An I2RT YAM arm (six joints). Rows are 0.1 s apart.
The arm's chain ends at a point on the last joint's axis. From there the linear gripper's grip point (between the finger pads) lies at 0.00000 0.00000 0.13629 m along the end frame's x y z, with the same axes.
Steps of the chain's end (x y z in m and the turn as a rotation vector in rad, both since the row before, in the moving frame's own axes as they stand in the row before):
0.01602 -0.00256 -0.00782 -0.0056 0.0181 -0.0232
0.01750 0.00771 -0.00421 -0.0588 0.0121 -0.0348
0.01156 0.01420 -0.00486 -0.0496 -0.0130 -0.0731
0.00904 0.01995 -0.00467 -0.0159 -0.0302 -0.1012
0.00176 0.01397 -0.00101 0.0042 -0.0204 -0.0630
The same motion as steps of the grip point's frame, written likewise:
0.01850 -0.00183 -0.00784 -0.0056 0.0181 -0.0232
0.01929 0.01569 -0.00446 -0.0588 0.0121 -0.0348
0.01004 0.02102 -0.00504 -0.0496 -0.0130 -0.0731
0.00504 0.02232 -0.00475 -0.0159 -0.0302 -0.1012
-0.00104 0.01349 -0.00104 0.0042 -0.0204 -0.0630

